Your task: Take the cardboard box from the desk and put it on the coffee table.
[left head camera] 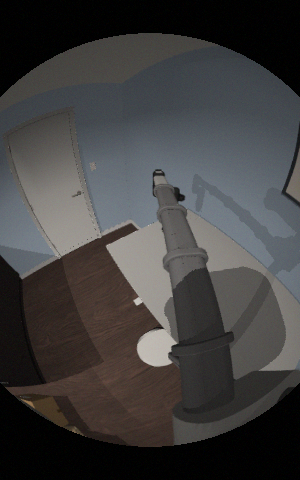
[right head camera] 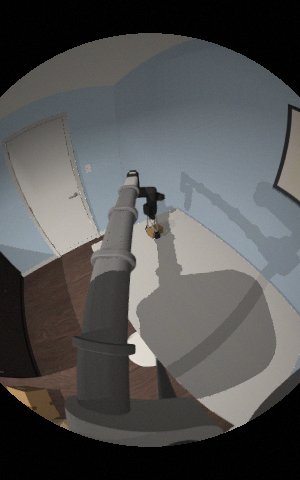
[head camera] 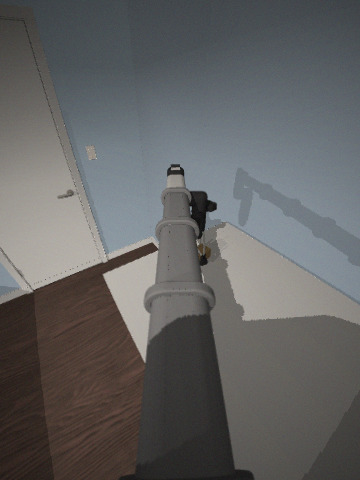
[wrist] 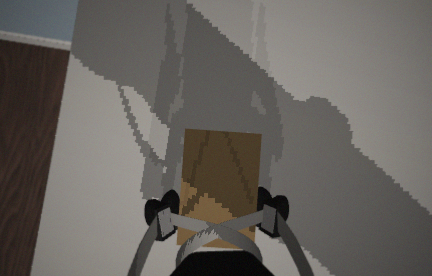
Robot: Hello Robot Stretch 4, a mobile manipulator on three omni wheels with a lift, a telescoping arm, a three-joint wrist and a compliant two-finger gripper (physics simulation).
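Pixels of known places: gripper, between the fingertips: (right head camera: 151, 234) (wrist: 216, 204); robot's base, origin of its link: (left head camera: 157, 346) (right head camera: 147, 346).
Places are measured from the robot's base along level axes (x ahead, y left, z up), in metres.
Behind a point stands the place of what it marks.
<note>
The cardboard box (head camera: 206, 249) {x 0.735, y -0.136, z 0.972 m} (right head camera: 155, 228) {x 0.721, y -0.110, z 0.972 m} (wrist: 222, 160) {x 0.744, y -0.122, z 0.972 m} is a small tan-brown block at the far end of the white desk (head camera: 290, 295) {x 0.501, y -0.445, z 0.922 m} (left head camera: 140, 260) {x 0.516, y 0.104, z 0.922 m} (right head camera: 215, 250) {x 0.553, y -0.487, z 0.922 m} (wrist: 95, 165) {x 0.829, y -0.036, z 0.922 m}. It appears to rest on the desk top. My gripper (right head camera: 153, 232) {x 0.717, y -0.086, z 0.923 m} (wrist: 216, 204) {x 0.717, y -0.086, z 0.923 m} is above the desk with one fingertip pad against each side of the box, shut on it. The crossed finger straps cover the box's near end in the wrist view. In the head view the arm hides part of the gripper. I cannot make out the coffee table in these views.
The extended arm (head camera: 177, 260) {x 0.285, y 0.002, z 1.343 m} (left head camera: 180, 235) {x 0.279, y 0.003, z 1.343 m} (right head camera: 117, 235) {x 0.282, y -0.007, z 1.343 m} reaches over the desk toward the room corner. A round white seat (left head camera: 156, 347) {x 0.002, y 0.018, z 0.187 m} (right head camera: 144, 350) {x -0.030, y 0.016, z 0.187 m} stands beside the desk. A yellow-brown object (left head camera: 47, 407) (right head camera: 37, 402) is at the lower left. A closed door (head camera: 45, 165) {x 1.592, y 1.048, z 1.158 m} is at the left.
</note>
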